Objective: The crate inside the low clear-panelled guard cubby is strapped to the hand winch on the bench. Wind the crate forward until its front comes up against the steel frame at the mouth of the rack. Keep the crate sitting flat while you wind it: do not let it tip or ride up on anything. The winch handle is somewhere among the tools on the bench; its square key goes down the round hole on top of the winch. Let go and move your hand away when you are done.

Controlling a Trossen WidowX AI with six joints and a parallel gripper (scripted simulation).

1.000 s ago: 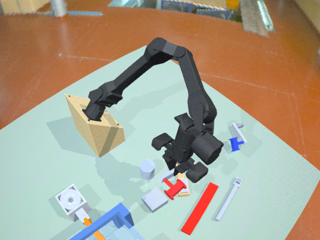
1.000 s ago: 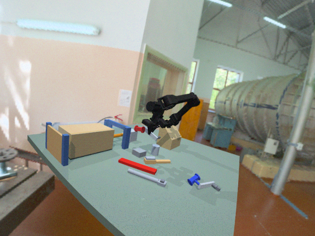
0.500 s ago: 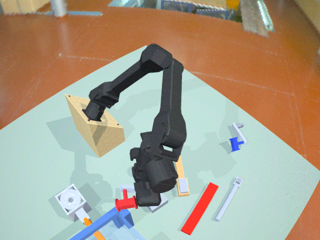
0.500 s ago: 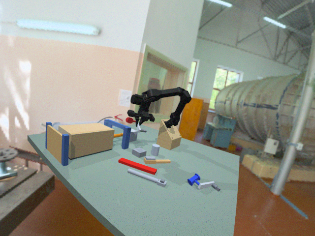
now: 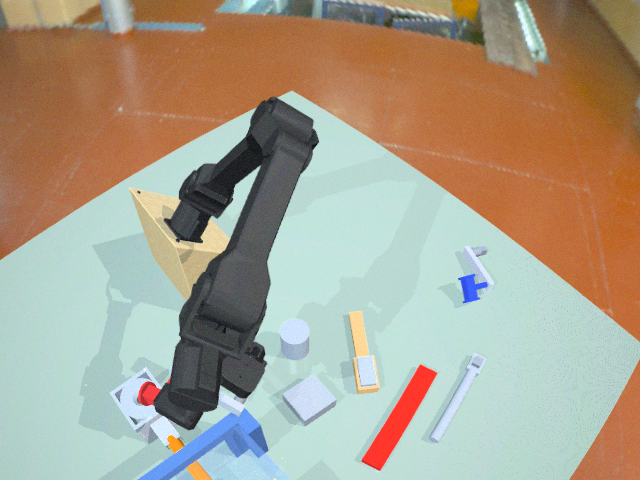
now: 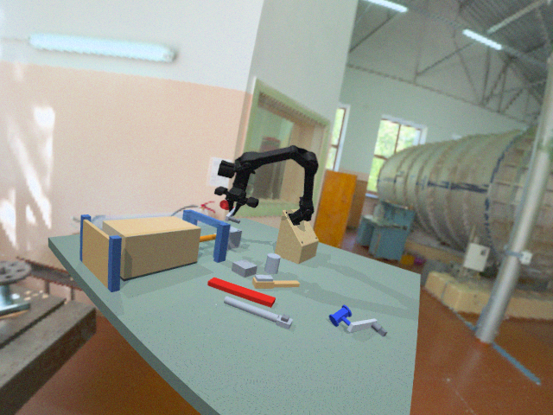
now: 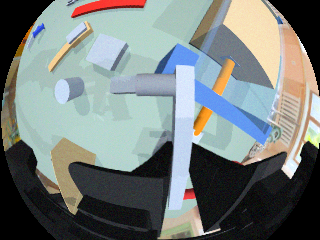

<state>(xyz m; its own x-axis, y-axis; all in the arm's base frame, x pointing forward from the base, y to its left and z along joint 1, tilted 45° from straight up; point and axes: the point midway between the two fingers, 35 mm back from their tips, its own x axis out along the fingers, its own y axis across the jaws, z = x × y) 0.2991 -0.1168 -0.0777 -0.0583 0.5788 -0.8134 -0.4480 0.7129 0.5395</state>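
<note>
Now: gripper tip 1 cm past the winch handle, 1 cm to the left of it and 1 cm below it. From my gripper tip the other things lie so: pale grey winch: 12 cm behind, 11 cm to the right, 16 cm below; red knob: 3 cm behind, 5 cm to the right, 3 cm above; blue frame: 5 cm ahead, 9 cm to the right, 9 cm below.
</note>
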